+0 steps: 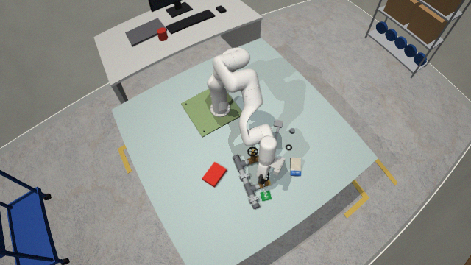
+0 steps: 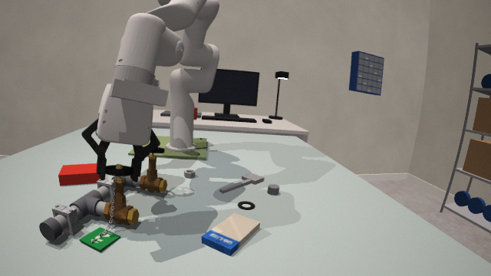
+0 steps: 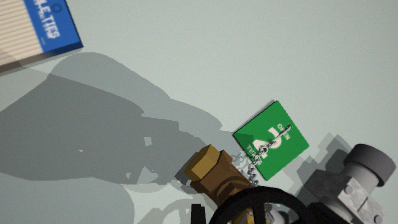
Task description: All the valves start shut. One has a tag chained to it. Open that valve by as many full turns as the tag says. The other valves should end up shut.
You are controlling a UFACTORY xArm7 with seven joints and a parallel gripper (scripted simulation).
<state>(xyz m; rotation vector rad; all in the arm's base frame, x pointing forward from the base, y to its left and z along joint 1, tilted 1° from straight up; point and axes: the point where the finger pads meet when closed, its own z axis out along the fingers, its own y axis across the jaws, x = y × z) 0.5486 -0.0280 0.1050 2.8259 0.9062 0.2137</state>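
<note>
Right now my hand is 8 cm short of the green tag, 2 cm to the left of it and 11 cm above it. The rest, counted from my hand: box 1 cm ahead, 22 cm to the left, 10 cm below; nut 28 cm behind, 10 cm to the left, 10 cm below; red block 17 cm behind, 20 cm to the right, 9 cm below.
</note>
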